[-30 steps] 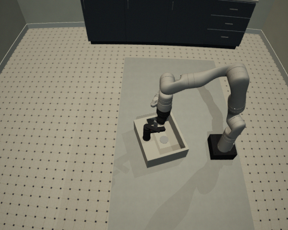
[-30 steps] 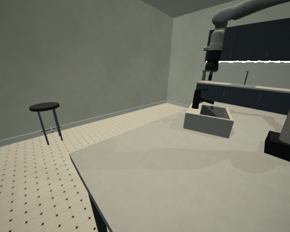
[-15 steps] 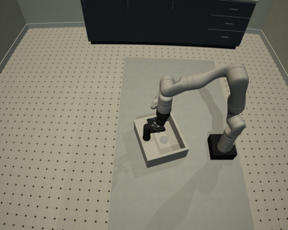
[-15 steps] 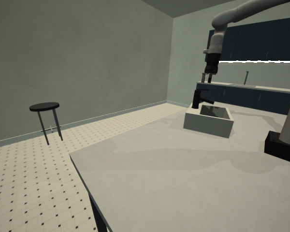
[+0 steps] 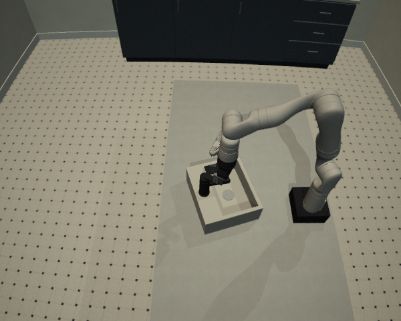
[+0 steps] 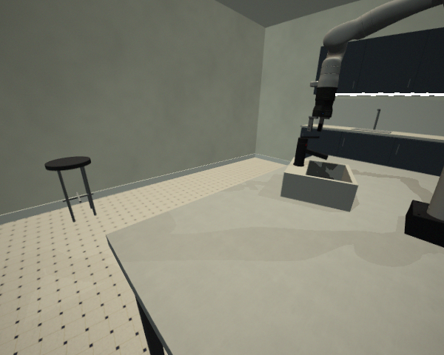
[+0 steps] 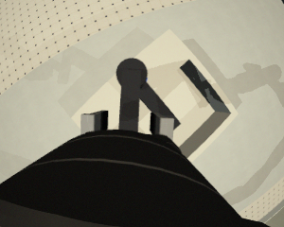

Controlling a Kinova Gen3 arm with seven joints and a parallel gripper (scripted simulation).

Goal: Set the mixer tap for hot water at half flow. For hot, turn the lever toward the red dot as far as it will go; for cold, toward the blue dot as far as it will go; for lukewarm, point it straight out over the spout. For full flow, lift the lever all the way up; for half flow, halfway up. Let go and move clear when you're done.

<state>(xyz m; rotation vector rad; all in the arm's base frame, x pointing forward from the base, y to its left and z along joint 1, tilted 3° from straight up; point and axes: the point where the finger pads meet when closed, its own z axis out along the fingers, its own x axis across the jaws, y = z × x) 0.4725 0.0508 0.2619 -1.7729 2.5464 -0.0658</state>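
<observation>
Right now the lever is 50 mm below my hand, 20 mm ahead of it and 10 mm to the right of it. Round my hand: sink basin: 280 mm below, 70 mm to the right, 50 mm behind.
</observation>
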